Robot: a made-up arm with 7 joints. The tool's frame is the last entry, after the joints.
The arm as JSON. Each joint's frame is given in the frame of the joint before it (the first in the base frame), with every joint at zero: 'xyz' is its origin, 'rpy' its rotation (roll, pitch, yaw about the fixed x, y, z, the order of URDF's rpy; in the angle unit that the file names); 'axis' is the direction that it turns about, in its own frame. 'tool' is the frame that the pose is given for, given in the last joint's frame.
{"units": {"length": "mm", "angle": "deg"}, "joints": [
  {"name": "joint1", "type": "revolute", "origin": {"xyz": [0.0, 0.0, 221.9], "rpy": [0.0, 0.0, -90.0]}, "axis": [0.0, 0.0, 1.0]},
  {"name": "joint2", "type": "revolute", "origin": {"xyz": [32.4, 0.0, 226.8], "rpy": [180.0, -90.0, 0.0]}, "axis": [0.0, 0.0, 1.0]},
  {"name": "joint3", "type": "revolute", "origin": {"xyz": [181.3, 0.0, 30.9], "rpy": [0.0, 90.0, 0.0]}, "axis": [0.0, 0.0, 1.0]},
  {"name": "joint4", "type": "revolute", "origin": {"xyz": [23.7, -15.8, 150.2], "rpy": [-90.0, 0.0, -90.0]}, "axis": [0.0, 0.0, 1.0]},
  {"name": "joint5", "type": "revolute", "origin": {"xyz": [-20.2, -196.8, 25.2], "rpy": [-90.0, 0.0, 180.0]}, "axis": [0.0, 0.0, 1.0]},
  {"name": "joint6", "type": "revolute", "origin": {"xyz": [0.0, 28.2, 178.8], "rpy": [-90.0, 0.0, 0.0]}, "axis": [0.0, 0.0, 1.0]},
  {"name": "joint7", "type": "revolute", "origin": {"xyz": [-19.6, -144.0, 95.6], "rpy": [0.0, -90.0, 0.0]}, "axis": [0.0, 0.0, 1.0]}
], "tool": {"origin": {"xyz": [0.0, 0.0, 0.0], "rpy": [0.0, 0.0, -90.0]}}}
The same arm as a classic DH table. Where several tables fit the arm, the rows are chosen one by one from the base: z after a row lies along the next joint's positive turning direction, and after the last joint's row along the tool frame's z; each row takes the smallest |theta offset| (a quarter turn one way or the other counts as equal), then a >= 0, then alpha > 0; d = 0 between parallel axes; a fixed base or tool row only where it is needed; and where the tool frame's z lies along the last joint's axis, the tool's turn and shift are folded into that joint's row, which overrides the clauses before.
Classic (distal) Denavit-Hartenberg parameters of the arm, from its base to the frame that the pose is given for. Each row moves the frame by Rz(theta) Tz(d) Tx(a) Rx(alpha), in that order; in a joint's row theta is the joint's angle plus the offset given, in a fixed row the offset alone. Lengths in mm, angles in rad.
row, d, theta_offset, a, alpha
joint1, 448.7, 0, 0, 1.5708
joint2, 63.3, 0, 0, -1.5708
joint3, 331.5, 0, 15.8, -1.5708
joint4, 48.9, 0, -20.2, 1.5708
joint5, 375.6, 0, 0, 1.5708
joint6, 123.8, 1.5708, 144, 1.5708
joint7, 19.6, 0, 0, 0

